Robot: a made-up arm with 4 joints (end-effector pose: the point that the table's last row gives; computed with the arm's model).
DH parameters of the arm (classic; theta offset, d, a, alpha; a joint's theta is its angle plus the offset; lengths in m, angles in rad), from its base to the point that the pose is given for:
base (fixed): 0 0.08 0 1.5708
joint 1: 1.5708 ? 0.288 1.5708
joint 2: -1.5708 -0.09 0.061 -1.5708
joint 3: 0 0.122 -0.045 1.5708
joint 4: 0 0.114 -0.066 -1.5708
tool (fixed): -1.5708 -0.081 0 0
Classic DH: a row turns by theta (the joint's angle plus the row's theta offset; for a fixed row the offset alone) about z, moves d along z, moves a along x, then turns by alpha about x.
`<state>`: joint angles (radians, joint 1 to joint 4).
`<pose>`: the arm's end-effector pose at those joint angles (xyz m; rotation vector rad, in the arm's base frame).
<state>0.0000 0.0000 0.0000 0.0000</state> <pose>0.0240 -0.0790 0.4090 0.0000 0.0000 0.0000</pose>
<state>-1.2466 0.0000 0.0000 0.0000</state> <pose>0.3195 -0.0790 0.1621 0.0000 1.2466 0.0000</pose>
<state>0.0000 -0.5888 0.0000 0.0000</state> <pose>0.0240 -0.0478 0.4299 -0.5888 0.0000 0.0000</pose>
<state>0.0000 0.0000 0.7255 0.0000</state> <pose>0.0689 0.0246 0.4090 0.0000 0.0000 0.7255</pose>
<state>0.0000 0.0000 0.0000 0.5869</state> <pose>0.0240 -0.0231 0.3860 0.5869 0.0000 0.0000</pose>
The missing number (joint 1, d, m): 0.029
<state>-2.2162 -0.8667 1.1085 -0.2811</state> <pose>0.1518 0.0864 -0.1319 0.6909 1.9942 1.8002</pose>
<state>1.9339 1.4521 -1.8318 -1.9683</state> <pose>-0.1952 -0.2446 -0.2192 -0.3603 -0.0781 -0.1316</pose>
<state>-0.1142 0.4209 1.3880 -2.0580</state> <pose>0.0777 0.0256 0.6263 -1.2934 -1.3533 0.5654</pose>
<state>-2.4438 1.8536 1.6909 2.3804</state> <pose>0.3880 -0.2054 -0.1308 -2.3156 0.6825 0.7581</pose>
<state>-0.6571 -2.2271 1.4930 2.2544</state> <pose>-0.0675 -0.0418 0.2224 -0.3031 1.7735 -0.9634</pose>
